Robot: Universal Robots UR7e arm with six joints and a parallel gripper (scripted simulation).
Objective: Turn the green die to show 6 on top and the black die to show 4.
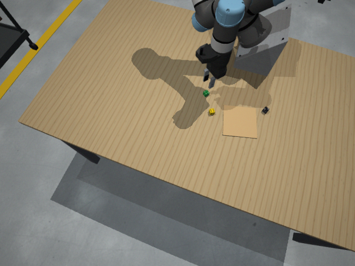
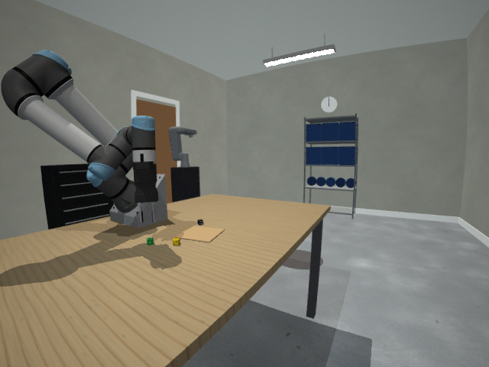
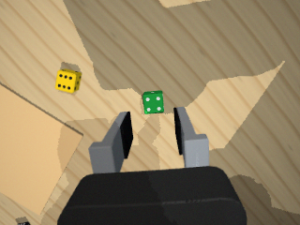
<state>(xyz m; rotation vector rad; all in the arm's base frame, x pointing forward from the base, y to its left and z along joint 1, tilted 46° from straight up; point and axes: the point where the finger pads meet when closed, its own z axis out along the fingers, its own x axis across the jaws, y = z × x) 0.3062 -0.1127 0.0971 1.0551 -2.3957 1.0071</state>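
Now: hand 90 mm above the green die. From my hand the other things lie so: yellow die (90 mm below, 80 mm ahead, 40 mm to the left); black die (260 mm to the left, 90 mm below, 10 mm ahead); tan mat (170 mm to the left, 90 mm below, 90 mm ahead).
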